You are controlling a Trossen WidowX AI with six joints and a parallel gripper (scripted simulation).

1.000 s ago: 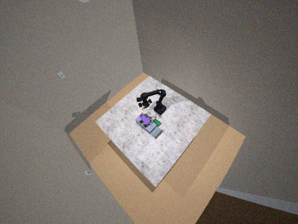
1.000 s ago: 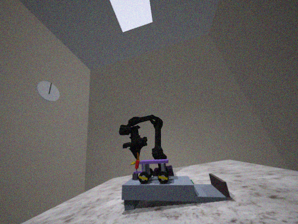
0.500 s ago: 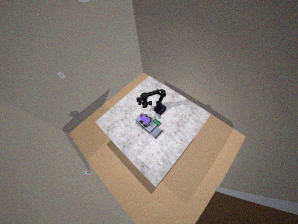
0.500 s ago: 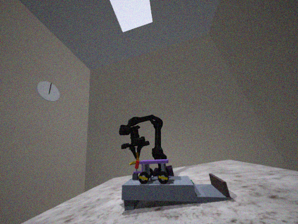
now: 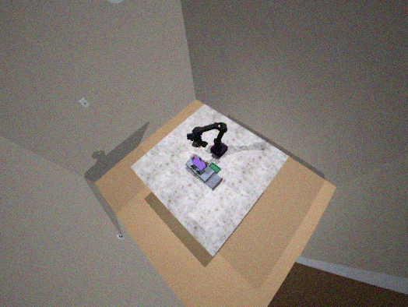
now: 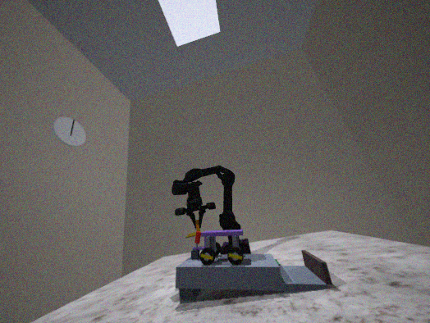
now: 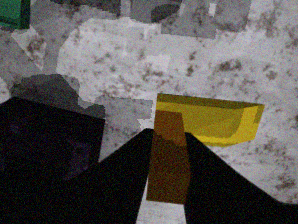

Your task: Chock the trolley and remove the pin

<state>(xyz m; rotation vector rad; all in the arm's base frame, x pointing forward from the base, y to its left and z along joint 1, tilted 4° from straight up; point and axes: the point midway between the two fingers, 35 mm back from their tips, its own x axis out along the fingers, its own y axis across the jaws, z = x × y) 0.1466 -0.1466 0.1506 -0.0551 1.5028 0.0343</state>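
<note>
Right now my gripper tip is 140 mm short of the red-headed stop pin, 20 mm to the right of it and 50 mm above it. Round my gripper tip: purple trolley (170 mm ahead, 110 mm to the left, 60 mm below); then yellow chock (20 mm to the right, 10 mm below); then grey ramp (170 mm ahead, 120 mm to the left, 130 mm below).
</note>
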